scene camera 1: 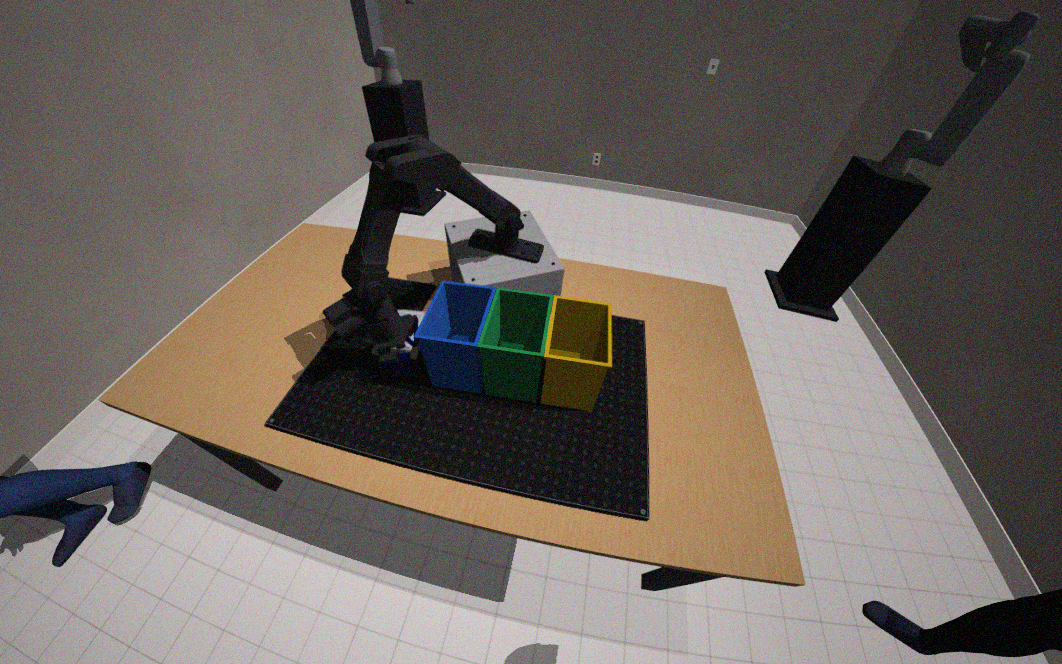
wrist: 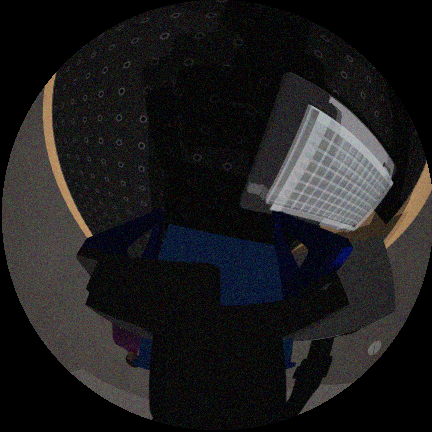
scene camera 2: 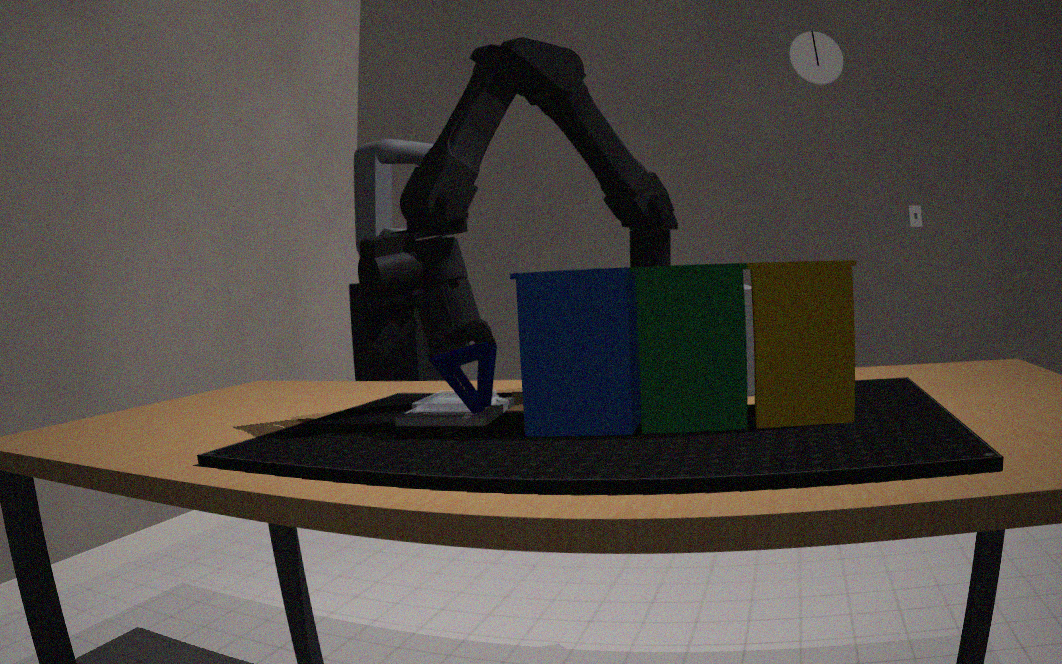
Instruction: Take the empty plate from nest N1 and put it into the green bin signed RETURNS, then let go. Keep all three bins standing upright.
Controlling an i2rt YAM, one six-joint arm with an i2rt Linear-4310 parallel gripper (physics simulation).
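Places are measured from the arm's base along level axes (x ahead, y left, z up), in metres.
Pixels of known places: gripper, fingertip midpoint: [scene camera 1: 412, 359] [wrist: 216, 214] [scene camera 2: 482, 409]; arm's base, origin of the base link: [scene camera 1: 506, 246] [wrist: 323, 332].
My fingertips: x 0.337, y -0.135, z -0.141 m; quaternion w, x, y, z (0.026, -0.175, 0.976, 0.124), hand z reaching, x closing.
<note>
Ahead of a thing's pixels: the offset from my fingertips to its top centre. Level surfaces: height alone.
The pale gridded plate @[dx -0.088, dy -0.078, dz +0.003 m] [scene camera 2: 462, 401] [wrist: 332, 170] rests on a grey nest @[dx -0.088, dy -0.078, dz -0.009 m] [scene camera 2: 440, 420] [wrist: 267, 137] left of the bins; I cannot tell whether it lies fully flat. No nest label is readable. My gripper [scene camera 2: 479, 408] [wrist: 216, 214] is open and empty, with its blue fingers low beside the nest. In the wrist view the plate lies to the right of and beyond the fingers. In scene camera 1 the arm hides most of the plate. The green bin @[dx -0.064, dy +0.249, dz +0.157 m] [scene camera 1: 512, 375] [scene camera 2: 691, 352] stands upright between the blue bin @[dx -0.050, dy +0.119, dz +0.157 m] [scene camera 1: 454, 365] [scene camera 2: 577, 356] [wrist: 245, 260] and yellow bin @[dx -0.077, dy +0.379, dz +0.157 m] [scene camera 1: 575, 383] [scene camera 2: 802, 344], both upright.
The blue bin stands closest to my gripper, just right of it in scene camera 2. Bins and nest are on a black perforated mat @[dz -0.023 m] [scene camera 1: 501, 446] [scene camera 2: 610, 465] on the wooden table @[dz -0.036 m] [scene camera 1: 704, 438] [scene camera 2: 156, 438]. A grey box [scene camera 1: 509, 271] under the arm's base stands behind the bins.
</note>
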